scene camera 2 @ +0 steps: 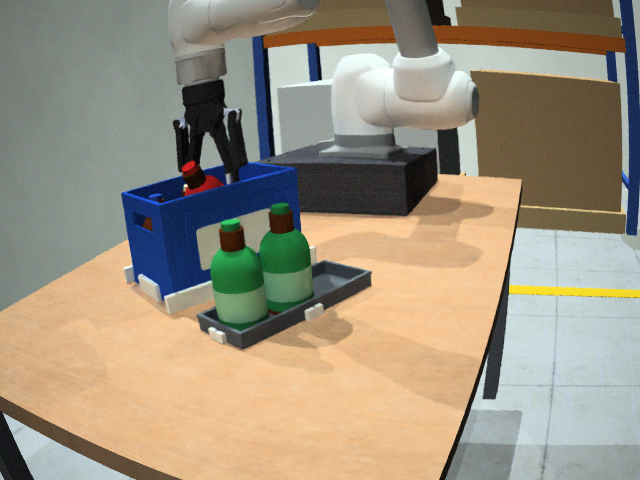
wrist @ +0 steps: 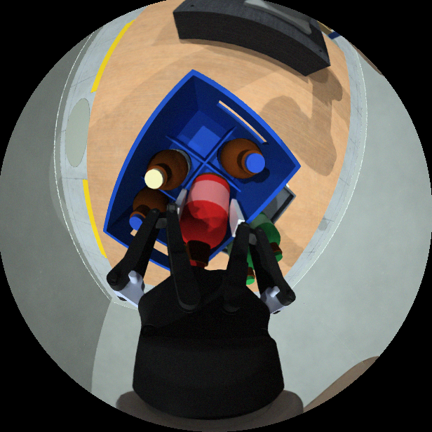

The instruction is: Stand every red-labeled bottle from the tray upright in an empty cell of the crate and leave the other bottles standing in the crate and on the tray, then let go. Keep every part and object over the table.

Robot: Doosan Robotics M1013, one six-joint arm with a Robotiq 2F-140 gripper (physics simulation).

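Places are measured from the arm's base along level axes (x left, y back, z up), in metres.
Pixels of known places: arm's base, origin of the base link: [scene camera 2: 365,153].
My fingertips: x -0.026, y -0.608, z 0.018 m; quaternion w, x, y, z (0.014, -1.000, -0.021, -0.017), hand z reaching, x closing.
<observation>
Ahead of a thing's pixels: the offset from my fingertips to its top centre. "spot": to the spot under its first point. Level surfaces: height alone.
The red-labeled bottle @[dz +0.097, dx -0.001, dy -0.025 m] [scene camera 2: 206,184] [wrist: 205,215] is between the fingers of my gripper [scene camera 2: 207,178] [wrist: 207,201], which is shut on it. The bottle is tilted, its red cap leaning left in the scene view. Its lower part is inside the blue crate @[dz +0.049, dx +0.031, dy -0.013 m] [scene camera 2: 178,250] [wrist: 200,100]; whether its base touches the crate floor is hidden. A brown bottle with a cream cap [wrist: 169,169] and two brown bottles with blue caps [wrist: 239,156] [wrist: 150,199] stand in other cells. Two green bottles @[dz +0.034, dx +0.143, dy -0.163 m] [scene camera 2: 237,273] @[dz +0.034, dx +0.171, dy -0.077 m] [scene camera 2: 285,253] stand upright on the grey tray @[spot: dz -0.121, dx +0.208, dy +0.035 m] [scene camera 2: 343,281] [wrist: 285,197].
The wooden table @[dz -0.126 m] [scene camera 2: 232,403] [wrist: 125,95] carries the crate and tray. White blocks [scene camera 2: 149,287] [scene camera 2: 313,311] sit along their bases. The robot's black base block [scene camera 2: 356,186] [wrist: 250,45] stands behind the crate. An empty crate cell shows at the far end in the wrist view.
</observation>
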